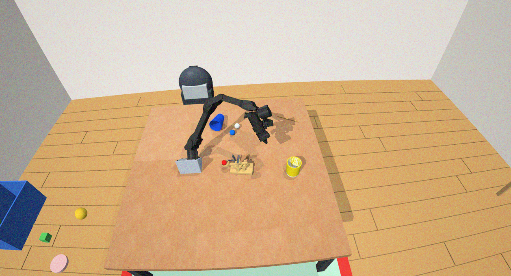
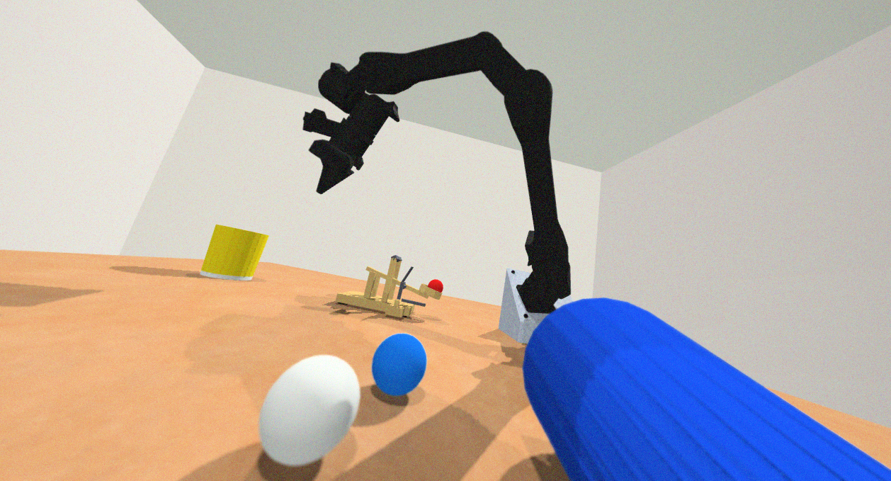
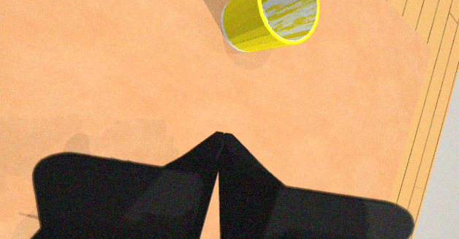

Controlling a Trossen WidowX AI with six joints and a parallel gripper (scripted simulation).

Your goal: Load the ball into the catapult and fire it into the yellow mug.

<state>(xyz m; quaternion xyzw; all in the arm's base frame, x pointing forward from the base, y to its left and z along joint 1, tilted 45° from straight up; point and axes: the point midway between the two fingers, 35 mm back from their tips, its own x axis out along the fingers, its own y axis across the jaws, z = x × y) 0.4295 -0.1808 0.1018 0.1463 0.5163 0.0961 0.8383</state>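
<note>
The red ball lies 270 mm behind my gripper tip, 140 mm below it and 20 mm to the left of it. Also, from my gripper tip: blue ball: 310 mm to the left, 180 mm below, 180 mm behind; then wooden catapult: 190 mm behind, 150 mm below, 20 mm to the left; then yellow mug: 170 mm below, 150 mm ahead, 100 mm to the right.
</note>
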